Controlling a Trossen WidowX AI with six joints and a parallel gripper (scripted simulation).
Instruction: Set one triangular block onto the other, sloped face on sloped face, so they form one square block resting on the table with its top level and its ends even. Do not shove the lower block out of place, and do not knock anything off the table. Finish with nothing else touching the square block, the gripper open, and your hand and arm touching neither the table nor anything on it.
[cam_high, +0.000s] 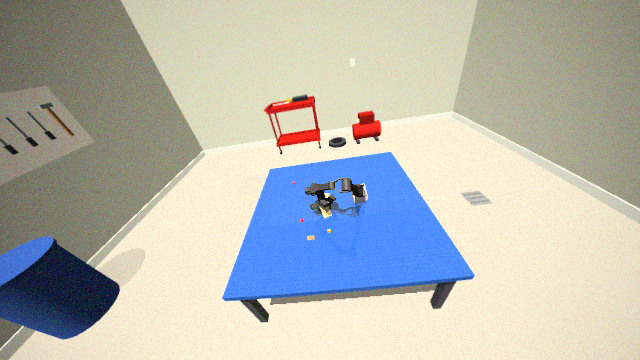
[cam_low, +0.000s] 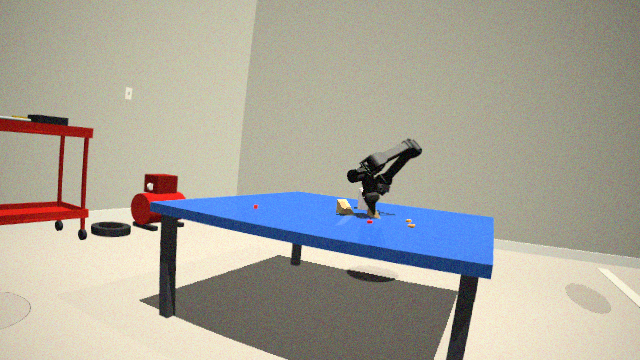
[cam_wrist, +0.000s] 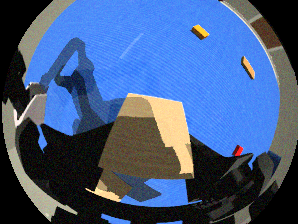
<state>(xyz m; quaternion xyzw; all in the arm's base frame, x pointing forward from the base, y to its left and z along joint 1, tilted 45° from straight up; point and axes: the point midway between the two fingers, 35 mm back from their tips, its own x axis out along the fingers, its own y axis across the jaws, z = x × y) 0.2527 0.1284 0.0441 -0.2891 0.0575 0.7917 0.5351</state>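
Now: gripper tip 10 mm to the left of the triangular block and 10 mm below it. From my gripper tip the other things lie so: tan piece 210 mm to the left, 100 mm ahead, 10 mm below; then orange bit 160 mm to the left, 20 mm behind, 10 mm below.
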